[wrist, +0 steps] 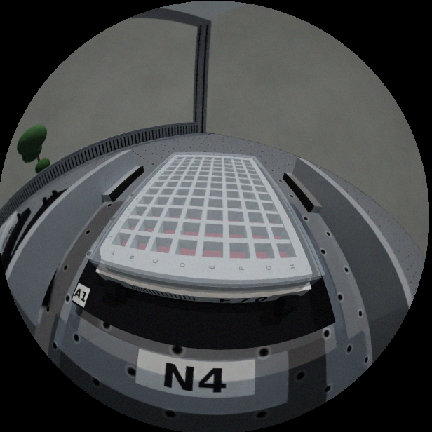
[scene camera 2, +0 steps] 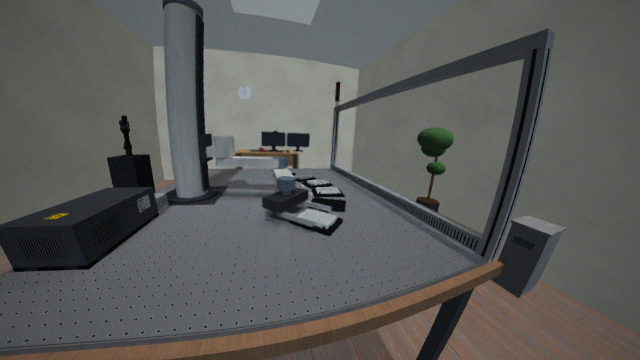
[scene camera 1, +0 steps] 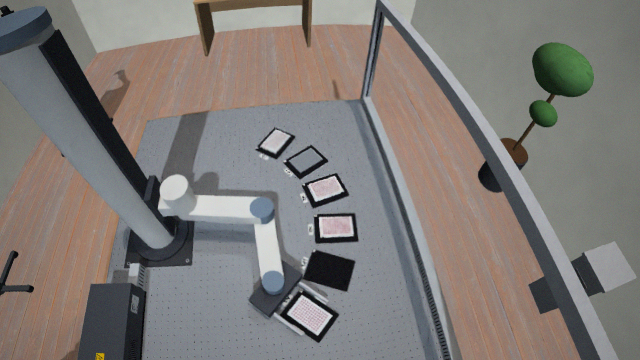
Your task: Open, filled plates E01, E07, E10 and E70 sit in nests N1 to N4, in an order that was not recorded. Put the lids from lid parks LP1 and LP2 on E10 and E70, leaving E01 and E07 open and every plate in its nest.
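Frame: origin at the arm's base, x right, y ahead, z up, level; metres.
Where they show: gripper, fingertip midpoint: (scene camera 2: 322, 216) (scene camera 1: 315, 318); arm's base at its link origin: (scene camera 2: 193, 196) (scene camera 1: 161, 234).
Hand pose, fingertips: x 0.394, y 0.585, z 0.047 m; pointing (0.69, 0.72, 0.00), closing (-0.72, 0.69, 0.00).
Things, the pixels of their top centre, and the offset from my fingertips. Level surfaces: height alone.
- plate at its top centre: (scene camera 1: 309, 314) (scene camera 2: 317, 215) dx -0.017, dy -0.016, dz -0.006 m
- Lid park LP1 at its top centre: (scene camera 1: 330, 268) (scene camera 2: 328, 201) dx -0.174, dy +0.079, dz -0.014 m
- perforated table at its surface level: dz -0.034 m
My gripper (scene camera 1: 315, 317) (scene camera 2: 320, 218) (wrist: 213, 157) is open, its fingers apart on both sides of the plate in nest N4. That plate (scene camera 1: 309, 313) (scene camera 2: 315, 218) (wrist: 243, 300) reads E70 in the wrist view. A clear lid (wrist: 314, 272) lies over it, between the fingers and gripped by neither. Lid park LP1 (scene camera 1: 329, 270) (scene camera 2: 329, 203) is bare black. A grey, clear-looking lid (scene camera 1: 306, 161) lies in the other park. Three more plates with pinkish fill, one (scene camera 1: 336, 227) (scene camera 2: 327, 190), a second (scene camera 1: 325, 189) and a third (scene camera 1: 275, 141), sit in their nests; their names are unreadable.
The nests and parks form an arc on the perforated table (scene camera 1: 210, 320) (scene camera 2: 210, 285). The robot column (scene camera 1: 95, 135) (scene camera 2: 184, 100) stands at the left, with a dark controller box (scene camera 1: 112, 320) (scene camera 2: 80, 225) near it. A framed barrier (scene camera 1: 400, 200) (scene camera 2: 440, 75) runs along the right edge.
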